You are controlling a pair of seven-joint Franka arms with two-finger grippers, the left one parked.
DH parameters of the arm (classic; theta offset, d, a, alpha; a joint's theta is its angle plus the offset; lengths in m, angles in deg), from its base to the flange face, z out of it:
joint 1: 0 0.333 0 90
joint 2: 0 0 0 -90
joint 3: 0 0.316 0.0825 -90
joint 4: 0 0 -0.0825 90
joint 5: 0 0.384 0 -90
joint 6: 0 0 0.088 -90
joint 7: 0 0.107 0 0
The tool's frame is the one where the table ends.
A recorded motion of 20 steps. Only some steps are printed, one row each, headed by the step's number.
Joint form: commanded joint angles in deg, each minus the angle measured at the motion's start. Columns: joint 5, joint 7, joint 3, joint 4, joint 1, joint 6, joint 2.
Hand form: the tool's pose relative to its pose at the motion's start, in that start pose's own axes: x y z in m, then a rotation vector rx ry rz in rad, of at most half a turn. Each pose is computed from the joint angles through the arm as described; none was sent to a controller.
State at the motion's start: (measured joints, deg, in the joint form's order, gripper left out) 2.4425 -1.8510 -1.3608 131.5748 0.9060 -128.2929 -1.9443
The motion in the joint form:
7: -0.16 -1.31 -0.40 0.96 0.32 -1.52 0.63
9: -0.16 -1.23 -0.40 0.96 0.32 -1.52 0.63
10: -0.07 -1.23 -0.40 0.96 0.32 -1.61 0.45
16: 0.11 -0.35 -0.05 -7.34 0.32 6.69 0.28
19: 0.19 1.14 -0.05 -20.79 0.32 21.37 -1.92
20: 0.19 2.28 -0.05 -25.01 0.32 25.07 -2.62
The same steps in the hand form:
7: -0.0023 0.0009 -0.0005 -0.0030 0.0207 -0.0230
9: -0.0023 0.0009 -0.0005 -0.0030 0.0207 -0.0217
10: -0.0020 0.0009 0.0009 -0.0019 0.0192 -0.0206
16: 0.0201 -0.0048 -0.0499 0.0040 0.0161 -0.0145
19: 0.0431 -0.0087 -0.1171 0.0092 -0.0439 0.0039
20: 0.0490 -0.0099 -0.1398 0.0093 -0.0472 0.0211

